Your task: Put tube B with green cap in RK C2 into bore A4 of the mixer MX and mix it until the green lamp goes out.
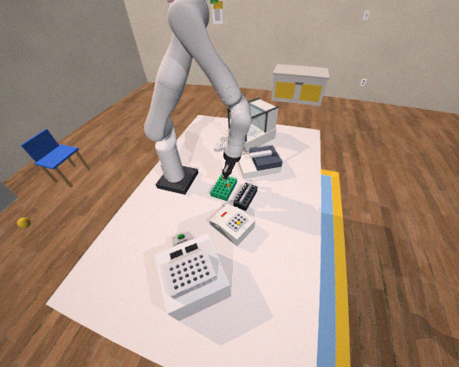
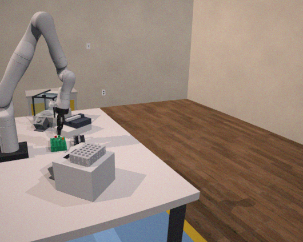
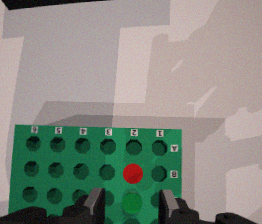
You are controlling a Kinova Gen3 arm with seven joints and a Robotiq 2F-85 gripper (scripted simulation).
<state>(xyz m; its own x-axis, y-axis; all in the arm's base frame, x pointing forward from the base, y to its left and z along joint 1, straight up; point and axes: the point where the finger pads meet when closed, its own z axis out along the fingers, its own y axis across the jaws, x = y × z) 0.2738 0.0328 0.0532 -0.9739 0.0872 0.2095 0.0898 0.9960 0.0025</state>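
Now: hand 70 mm above the tube rack, 30 mm to the left of it and 20 mm past it. From my hand the other things lie so: black magnet block (100 mm ahead, 60 mm to the right, 60 mm below); then dry block (220 mm to the right, 90 mm ahead, 50 mm below); then spectrophotometer (170 mm to the left, 120 mm ahead, 10 mm below).
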